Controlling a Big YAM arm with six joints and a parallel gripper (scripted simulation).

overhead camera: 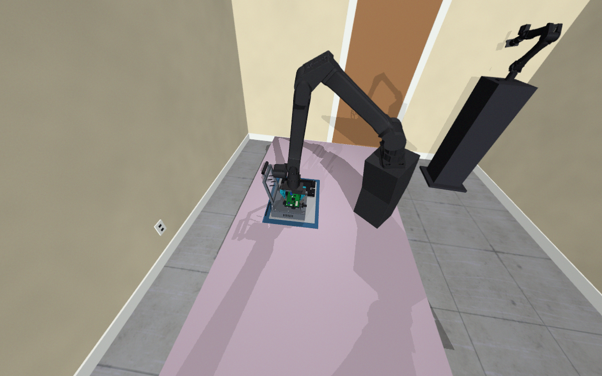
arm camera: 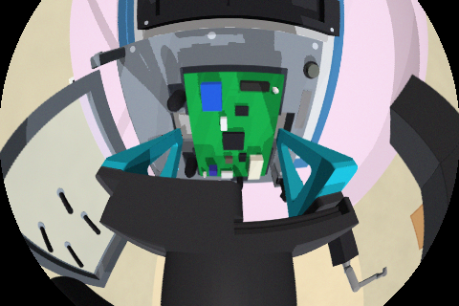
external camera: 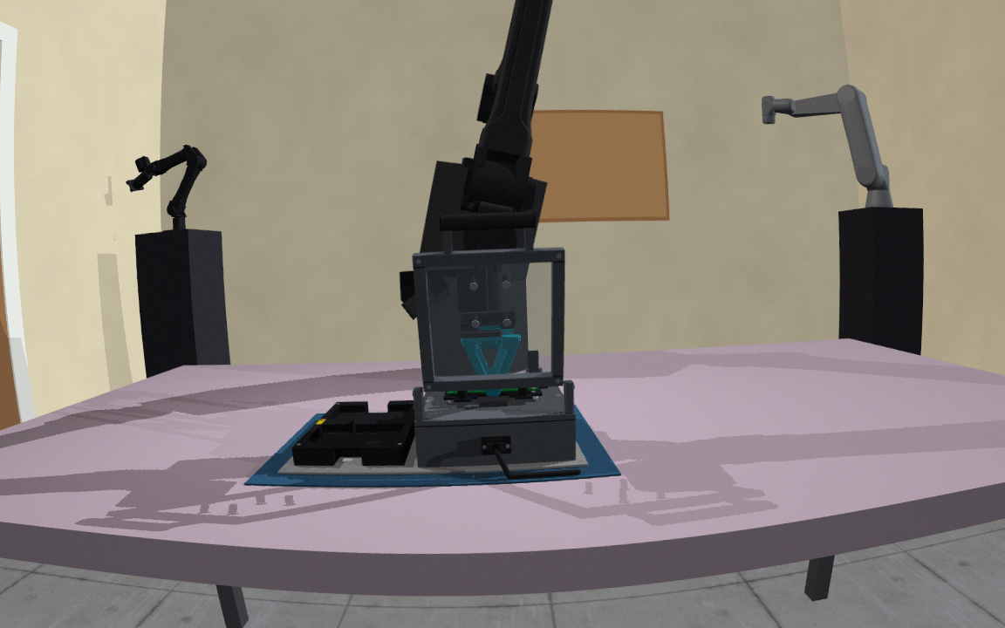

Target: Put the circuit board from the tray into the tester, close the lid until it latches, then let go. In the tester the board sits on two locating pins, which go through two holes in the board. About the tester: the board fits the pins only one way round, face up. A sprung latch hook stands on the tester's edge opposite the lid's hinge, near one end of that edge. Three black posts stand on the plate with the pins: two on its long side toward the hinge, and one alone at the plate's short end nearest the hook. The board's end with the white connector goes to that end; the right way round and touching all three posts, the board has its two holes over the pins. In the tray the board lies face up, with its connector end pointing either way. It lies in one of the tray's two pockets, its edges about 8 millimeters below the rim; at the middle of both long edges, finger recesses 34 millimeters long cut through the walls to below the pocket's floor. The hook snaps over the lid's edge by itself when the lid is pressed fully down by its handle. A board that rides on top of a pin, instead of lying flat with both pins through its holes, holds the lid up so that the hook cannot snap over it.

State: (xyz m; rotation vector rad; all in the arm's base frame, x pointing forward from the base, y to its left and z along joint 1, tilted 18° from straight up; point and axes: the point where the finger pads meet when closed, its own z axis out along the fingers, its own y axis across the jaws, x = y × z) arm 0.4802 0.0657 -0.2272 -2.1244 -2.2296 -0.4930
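Now: the green circuit board right at my hand. From my hand the other things lie so: pin plate: 10 mm to the left, 10 mm below; lid: 120 mm ahead, 100 mm above, 10 mm to the left.
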